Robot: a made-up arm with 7 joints. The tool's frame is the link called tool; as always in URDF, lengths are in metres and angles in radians.
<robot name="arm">
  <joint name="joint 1" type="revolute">
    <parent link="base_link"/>
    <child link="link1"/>
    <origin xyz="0.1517 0.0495 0.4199" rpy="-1.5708 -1.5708 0"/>
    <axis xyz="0 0 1"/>
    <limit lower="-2.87" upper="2.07" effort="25" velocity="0.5"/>
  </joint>
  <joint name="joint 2" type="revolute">
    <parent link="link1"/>
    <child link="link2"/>
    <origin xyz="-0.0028 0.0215 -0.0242" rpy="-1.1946 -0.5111 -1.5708"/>
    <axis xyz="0 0 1"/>
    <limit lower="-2.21" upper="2.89" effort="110" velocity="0.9"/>
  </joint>
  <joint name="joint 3" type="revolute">
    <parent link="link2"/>
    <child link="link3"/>
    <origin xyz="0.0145 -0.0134 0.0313" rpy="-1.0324 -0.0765 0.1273"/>
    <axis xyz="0 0 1"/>
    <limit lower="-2.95" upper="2.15" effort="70" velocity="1.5"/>
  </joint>
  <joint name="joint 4" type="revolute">
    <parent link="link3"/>
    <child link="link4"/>
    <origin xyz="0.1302 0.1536 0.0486" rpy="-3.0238 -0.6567 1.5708"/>
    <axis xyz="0 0 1"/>
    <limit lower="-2.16" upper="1.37" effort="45" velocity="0.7"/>
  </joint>
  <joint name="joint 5" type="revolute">
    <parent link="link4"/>
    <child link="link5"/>
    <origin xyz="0.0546 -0.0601 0.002" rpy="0.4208 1.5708 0"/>
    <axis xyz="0 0 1"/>
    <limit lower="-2.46" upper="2.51" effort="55" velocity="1.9"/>
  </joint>
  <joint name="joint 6" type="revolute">
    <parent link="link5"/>
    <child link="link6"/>
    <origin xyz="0.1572 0.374 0.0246" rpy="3.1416 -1.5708 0"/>
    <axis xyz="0 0 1"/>
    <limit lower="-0.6" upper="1.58" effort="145" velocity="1.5"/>
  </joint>
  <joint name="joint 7" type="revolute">
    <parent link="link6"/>
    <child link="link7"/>
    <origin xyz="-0.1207 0.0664 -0.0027" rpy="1.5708 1.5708 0"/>
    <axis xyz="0 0 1"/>
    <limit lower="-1.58" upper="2.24" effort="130" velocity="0.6"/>
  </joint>
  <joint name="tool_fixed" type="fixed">
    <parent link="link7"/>
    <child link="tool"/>
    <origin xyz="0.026 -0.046 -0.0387" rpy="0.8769 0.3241 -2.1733"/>
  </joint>
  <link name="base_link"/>
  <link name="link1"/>
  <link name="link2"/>
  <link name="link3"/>
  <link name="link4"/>
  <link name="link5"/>
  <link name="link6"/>
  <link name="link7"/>
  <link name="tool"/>
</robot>
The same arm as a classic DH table. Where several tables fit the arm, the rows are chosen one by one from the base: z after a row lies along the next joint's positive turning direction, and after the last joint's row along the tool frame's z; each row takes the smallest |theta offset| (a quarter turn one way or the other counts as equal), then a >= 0, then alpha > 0; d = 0 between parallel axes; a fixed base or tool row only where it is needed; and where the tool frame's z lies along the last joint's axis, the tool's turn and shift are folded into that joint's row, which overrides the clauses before.
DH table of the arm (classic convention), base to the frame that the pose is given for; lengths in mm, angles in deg. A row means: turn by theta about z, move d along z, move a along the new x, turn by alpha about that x. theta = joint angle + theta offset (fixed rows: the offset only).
base (fixed): a 151.7, alpha -90, d 419.9, theta offset 0
joint 1: a 21.6, alpha 71.31, d 24.9, theta offset 10.94
joint 2: a -12, alpha 59.25, d 42, theta offset -21.18
joint 3: a -157, alpha 141.86, d 190.8, theta offset 5.87
joint 4: a 32.6, alpha -90, d 206, theta offset -15.44
joint 5: a -374, alpha -90, d 99, theta offset 0
joint 6: a 120.7, alpha -90, d 154.5, theta offset 90
joint 7: a 34.6, alpha 52.68, d -74.6, theta offset -19.68
tool (fixed): a 0, alpha 0, d -50.3, theta offset -23.6
Joint limits (deg, base to tool): -164.44..118.6 -126.62..165.58 -169.02..123.19 -123.76..78.5 -140.95..143.81 -34.38..90.53 -90.53..128.34

